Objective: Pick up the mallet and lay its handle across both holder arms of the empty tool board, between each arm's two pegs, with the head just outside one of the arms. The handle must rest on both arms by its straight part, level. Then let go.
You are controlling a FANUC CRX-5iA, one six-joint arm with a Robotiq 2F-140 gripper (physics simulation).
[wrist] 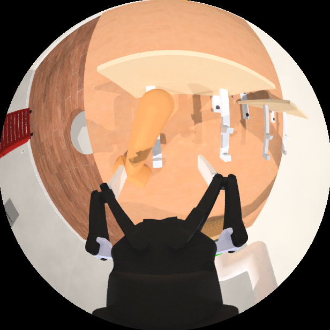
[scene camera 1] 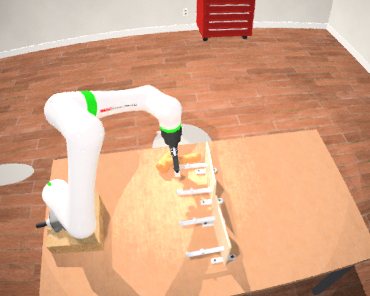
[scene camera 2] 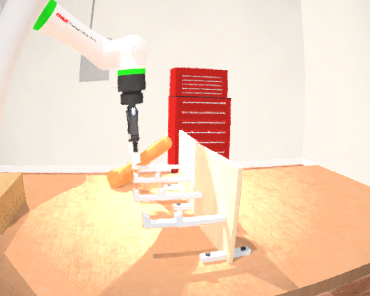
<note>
The pictures show: the gripper and an orange mallet.
The gripper is seen too in the wrist view.
</note>
